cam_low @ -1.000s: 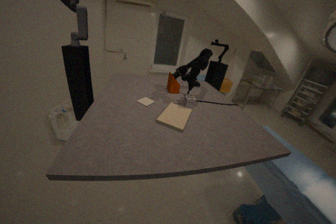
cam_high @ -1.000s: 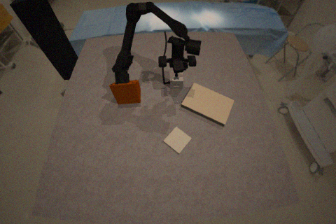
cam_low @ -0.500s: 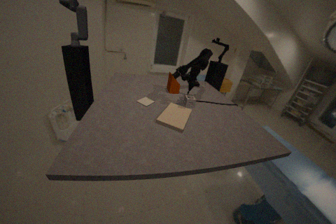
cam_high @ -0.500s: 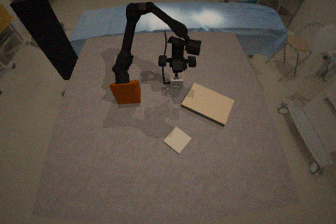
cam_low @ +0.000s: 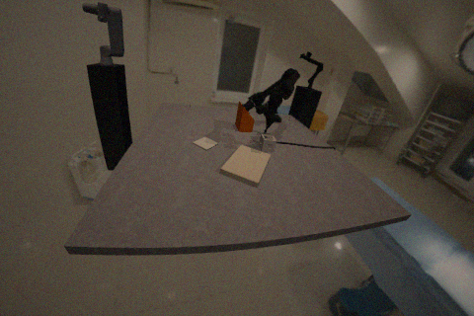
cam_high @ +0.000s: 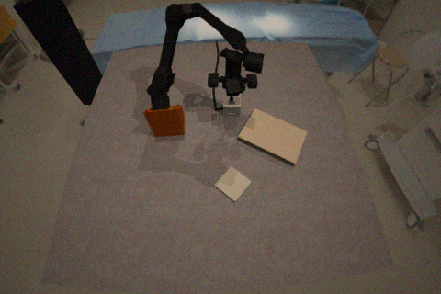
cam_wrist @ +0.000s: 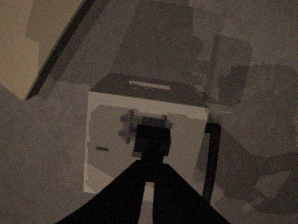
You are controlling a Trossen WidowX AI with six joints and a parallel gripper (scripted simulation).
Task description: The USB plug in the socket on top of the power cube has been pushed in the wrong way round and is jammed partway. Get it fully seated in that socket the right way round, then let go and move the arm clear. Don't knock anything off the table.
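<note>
The dark USB plug is 2 cm below my gripper tip. Round my gripper tip: tan flat board (17 cm ahead, 14 cm to the right, 12 cm below); small white square tile (33 cm to the right, 13 cm below, 3 cm behind).
</note>
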